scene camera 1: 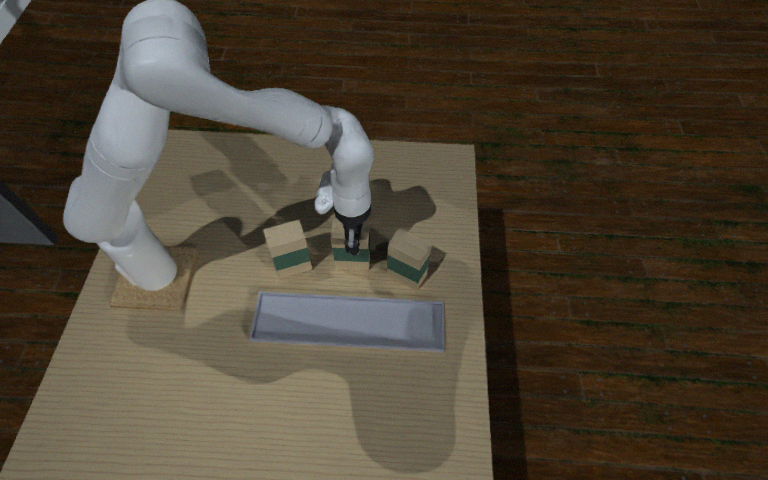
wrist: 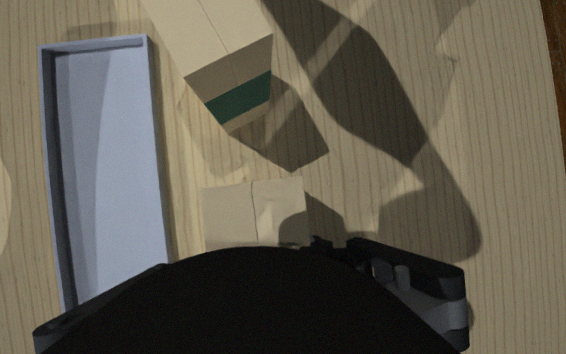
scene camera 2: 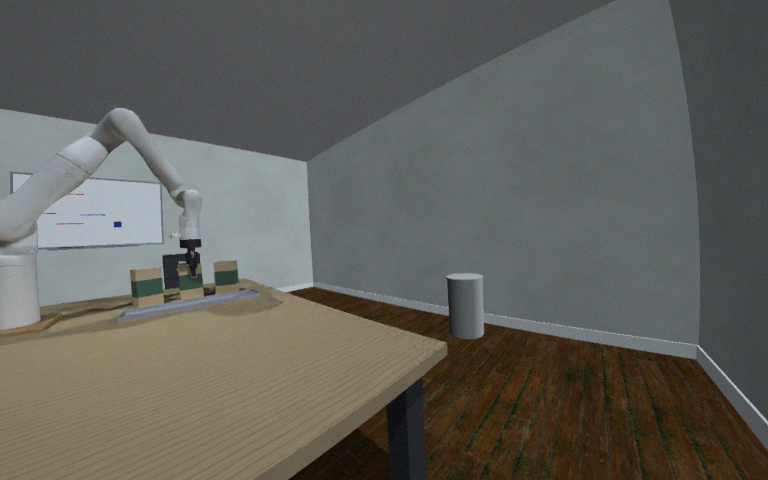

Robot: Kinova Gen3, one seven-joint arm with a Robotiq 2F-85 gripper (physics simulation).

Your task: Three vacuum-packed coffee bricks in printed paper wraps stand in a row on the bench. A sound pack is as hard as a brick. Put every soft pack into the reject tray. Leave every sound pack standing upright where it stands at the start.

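Places are measured from the arm's base along level axes (x up, y ahead, z left), in millimetres.
Pixels of known places: gripper, between the fingertips: (scene camera 2: 193,277); arm's base, origin of its link: (scene camera 1: 155,272) (scene camera 2: 16,323).
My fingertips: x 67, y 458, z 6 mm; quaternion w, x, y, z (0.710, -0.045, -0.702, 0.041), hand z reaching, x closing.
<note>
Ahead of a thing's pixels: the offset from my fingertips to its top centre. Level surfaces: height alone.
Three tan coffee packs with green bands stand upright in a row: the left pack @(dx -4, dy -147, dz -14 mm) (scene camera 1: 291,259) (scene camera 2: 147,288) (wrist: 240,97), the middle pack @(dx +57, dy -9, dz +2 mm) (scene camera 1: 351,264) (scene camera 2: 190,288) (wrist: 230,215) and the right pack @(dx +56, dy +115, dz -47 mm) (scene camera 1: 407,267) (scene camera 2: 226,277). My gripper (scene camera 1: 351,247) (scene camera 2: 193,272) points down over the middle pack and is shut on its upper part. In the wrist view the black gripper body hides part of that pack and the far fingertip. The pack's base is on the bench. The grey-blue reject tray @(dx -71, dy -24, dz -154 mm) (scene camera 1: 362,325) (scene camera 2: 186,305) (wrist: 120,150) lies in front of the row, with no pack in it.
The left and right packs stand close on either side of the middle one. The arm's base board (scene camera 1: 184,283) is at the left of the bench @(dx -85 mm) (scene camera 1: 226,424). A grey cylinder (scene camera 2: 466,305) stands on the floor away from the bench. A whiteboard (scene camera 2: 135,203) hangs on the wall.
</note>
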